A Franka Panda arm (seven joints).
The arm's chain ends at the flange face. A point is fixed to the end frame.
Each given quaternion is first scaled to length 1.
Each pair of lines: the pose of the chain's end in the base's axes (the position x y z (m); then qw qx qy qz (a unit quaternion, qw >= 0)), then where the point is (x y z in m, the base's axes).
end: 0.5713, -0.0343, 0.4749, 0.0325, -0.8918, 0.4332, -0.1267
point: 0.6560 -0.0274 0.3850
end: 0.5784, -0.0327, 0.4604, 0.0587, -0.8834, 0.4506, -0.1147
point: 0.6636 -0.0228 0.3712
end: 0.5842, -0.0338, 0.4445, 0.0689, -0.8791, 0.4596, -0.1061
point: 0.6690 -0.0228 0.3551
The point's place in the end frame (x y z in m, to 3 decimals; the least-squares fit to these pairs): 0.027 -0.054 0.108
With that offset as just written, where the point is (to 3 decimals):
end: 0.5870, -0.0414, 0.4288, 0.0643, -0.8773, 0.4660, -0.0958
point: 0.670 -0.031 0.338
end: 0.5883, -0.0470, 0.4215, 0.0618, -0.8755, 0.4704, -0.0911
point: 0.670 -0.037 0.329
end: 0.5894, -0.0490, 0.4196, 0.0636, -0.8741, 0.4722, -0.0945
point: 0.672 -0.040 0.328
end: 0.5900, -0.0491, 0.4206, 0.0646, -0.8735, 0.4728, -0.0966
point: 0.673 -0.040 0.329
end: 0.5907, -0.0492, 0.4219, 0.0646, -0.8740, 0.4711, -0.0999
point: 0.674 -0.040 0.331
